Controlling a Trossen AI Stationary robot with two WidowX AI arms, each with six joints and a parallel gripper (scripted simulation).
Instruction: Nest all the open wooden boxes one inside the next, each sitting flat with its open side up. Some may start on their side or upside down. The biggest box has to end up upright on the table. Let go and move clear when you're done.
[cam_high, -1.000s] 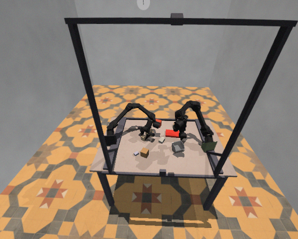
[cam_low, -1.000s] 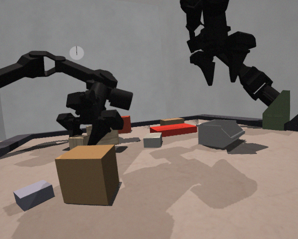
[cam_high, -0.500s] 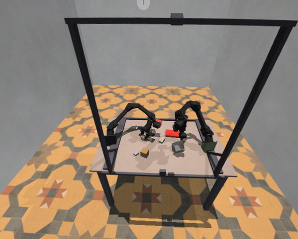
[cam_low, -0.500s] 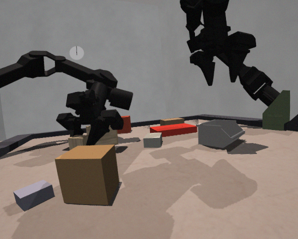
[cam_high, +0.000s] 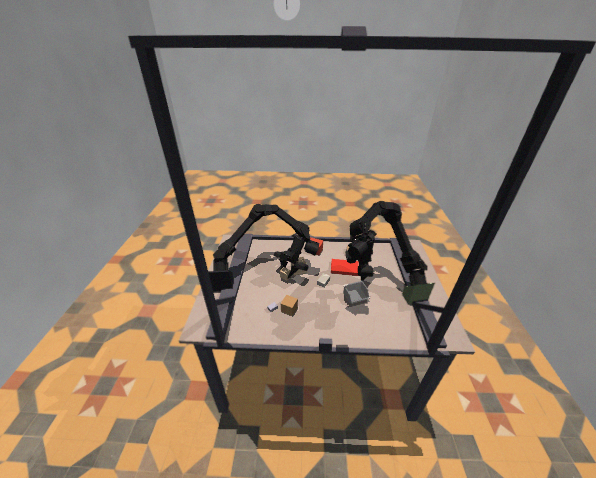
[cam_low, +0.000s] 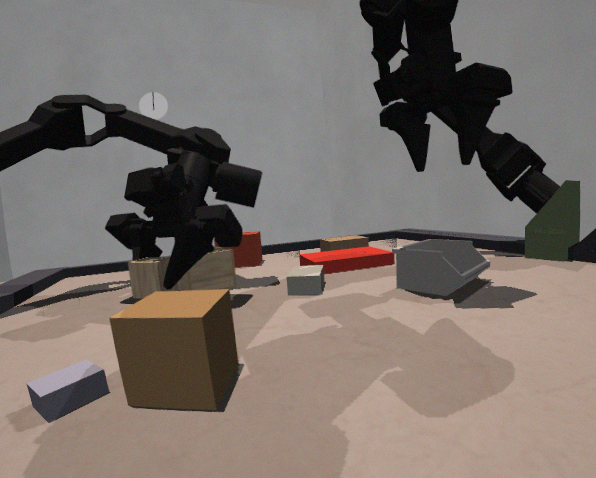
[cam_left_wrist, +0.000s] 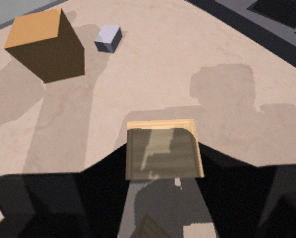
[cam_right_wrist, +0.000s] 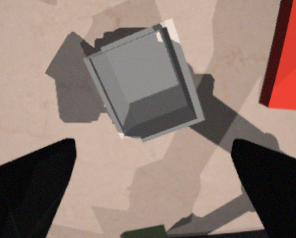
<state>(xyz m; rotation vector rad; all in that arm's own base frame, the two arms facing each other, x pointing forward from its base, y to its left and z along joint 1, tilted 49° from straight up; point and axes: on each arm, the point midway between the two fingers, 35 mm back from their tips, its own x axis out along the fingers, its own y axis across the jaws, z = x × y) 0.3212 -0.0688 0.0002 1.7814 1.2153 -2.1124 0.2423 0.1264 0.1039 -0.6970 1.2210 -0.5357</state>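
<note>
The lavender block is 200 mm behind my left hand, 50 mm to the left of it and 50 mm below it. From my left hand the other things lie so: orange cube 200 mm behind, 30 mm to the right, 30 mm below; then white block 10 mm behind, 190 mm to the right, 40 mm below; then small wooden box 20 mm behind, 10 mm to the left, 20 mm below.
</note>
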